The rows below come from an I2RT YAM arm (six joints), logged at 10 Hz.
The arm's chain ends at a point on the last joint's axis. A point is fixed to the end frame.
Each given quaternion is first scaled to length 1.
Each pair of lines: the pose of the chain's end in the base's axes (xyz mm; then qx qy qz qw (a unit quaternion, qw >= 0)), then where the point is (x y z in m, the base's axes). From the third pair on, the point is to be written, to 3 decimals.
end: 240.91 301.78 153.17 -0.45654 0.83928 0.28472 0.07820
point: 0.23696 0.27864 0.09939
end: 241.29 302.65 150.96 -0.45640 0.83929 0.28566 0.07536
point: 0.23707 0.27945 0.09723
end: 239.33 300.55 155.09 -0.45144 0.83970 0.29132 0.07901
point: 0.235 0.278 0.101
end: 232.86 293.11 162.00 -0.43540 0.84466 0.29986 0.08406
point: 0.227 0.272 0.108
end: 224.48 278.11 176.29 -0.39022 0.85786 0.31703 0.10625
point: 0.216 0.260 0.121
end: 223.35 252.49 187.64 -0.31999 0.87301 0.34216 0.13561
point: 0.212 0.240 0.131
